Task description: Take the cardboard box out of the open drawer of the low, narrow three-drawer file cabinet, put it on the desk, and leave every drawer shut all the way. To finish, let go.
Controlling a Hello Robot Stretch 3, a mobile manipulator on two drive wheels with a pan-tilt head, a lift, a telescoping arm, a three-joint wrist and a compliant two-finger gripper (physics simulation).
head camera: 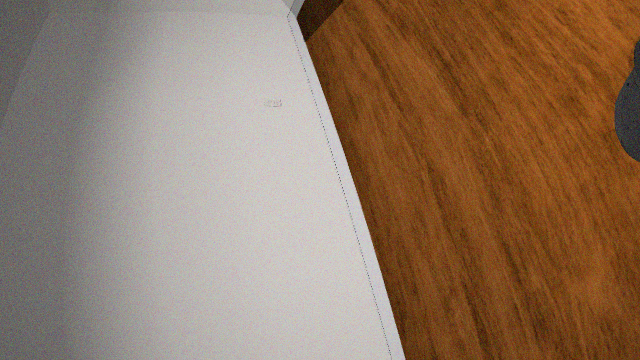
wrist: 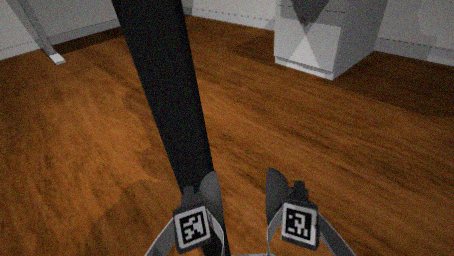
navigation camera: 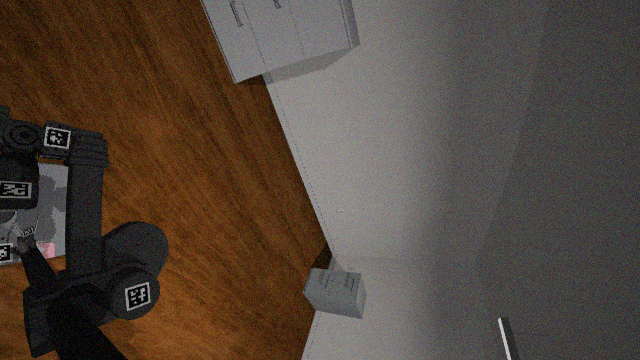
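My gripper [wrist: 243,188] is open in the wrist view, its two fingers apart over the wood floor with no object between them. A low, narrow white cabinet [wrist: 357,42] stands by the wall at the upper right of the wrist view. Its top is cut off by the frame, and a dark shape falls across its front, so I cannot tell how its drawers stand. A thin leg with a white foot [wrist: 57,59] shows at the upper left; it may be the desk's. The cardboard box and the desk top do not show in these views.
A wide white drawer unit [navigation camera: 295,35] stands along the wall at the top of the navigation view. A small grey box-shaped unit [navigation camera: 337,295] is near the room corner. A black column [wrist: 170,90] crosses the wrist view. A pale wall [head camera: 200,175] fills the head view's left.
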